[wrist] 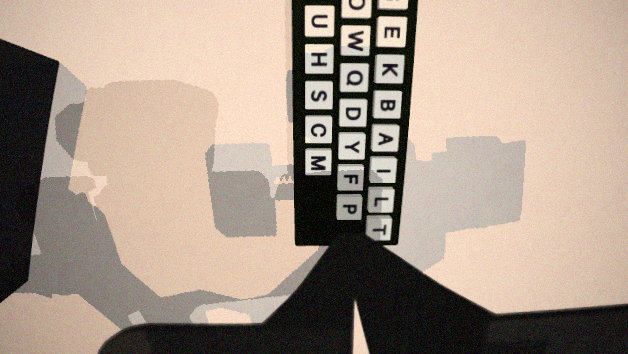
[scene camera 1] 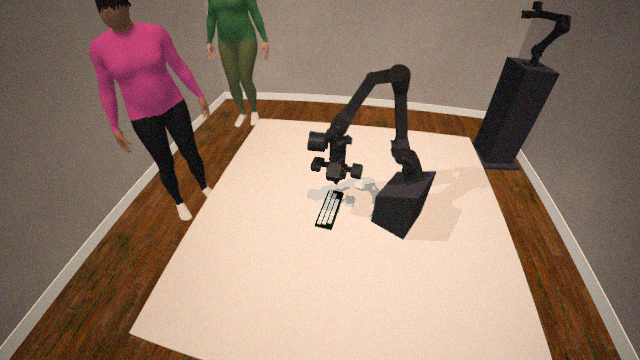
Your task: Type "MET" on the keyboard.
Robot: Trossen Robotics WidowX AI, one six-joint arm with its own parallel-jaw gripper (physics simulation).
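Places are measured from the arm's base along level axes (x ahead, y left, z up), in millimetres.
Where they show: gripper, fingertip midpoint: [wrist: 350,246] [scene camera 1: 336,183]; arm's base, origin of the base link: [scene camera 1: 415,178].
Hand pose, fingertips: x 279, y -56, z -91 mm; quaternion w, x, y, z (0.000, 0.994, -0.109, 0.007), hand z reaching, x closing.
Observation:
Each offset is from my fingertips to the centre of the thing. Level surfaces: height alone.
The black keyboard @[dz -98, dx +22, dy +41 mm] [scene camera 1: 329,210] [wrist: 312,210] with white letter keys lies flat on the pale mat; its upper part is cut off in the wrist view. In that view, the M key @[dz -92, dx -7, dy +4 mm] [wrist: 318,162] ends the left row, the E key @[dz -92, dx +47, dy +63 mm] [wrist: 391,32] is near the top of the right row, and the T key @[dz -92, dx +19, dy -46 mm] [wrist: 379,228] ends that row. My gripper [scene camera 1: 336,182] [wrist: 350,246] is shut and empty, pointing down at the keyboard's far end in the scene view. In the wrist view its tips overlap the keyboard's lower edge, below the P key @[dz -92, dx +4, dy -28 mm] [wrist: 349,207] and left of T, whose lower corner they hide.
The pale mat @[dz -106 mm] [scene camera 1: 320,290] [wrist: 565,100] surrounds the keyboard. My arm's dark base block [scene camera 1: 402,207] stands right of it. A person in pink [scene camera 1: 145,75] and one in green [scene camera 1: 232,20] stand beyond the mat. A dark pedestal [scene camera 1: 517,110] carries another arm [scene camera 1: 552,37] at the back right.

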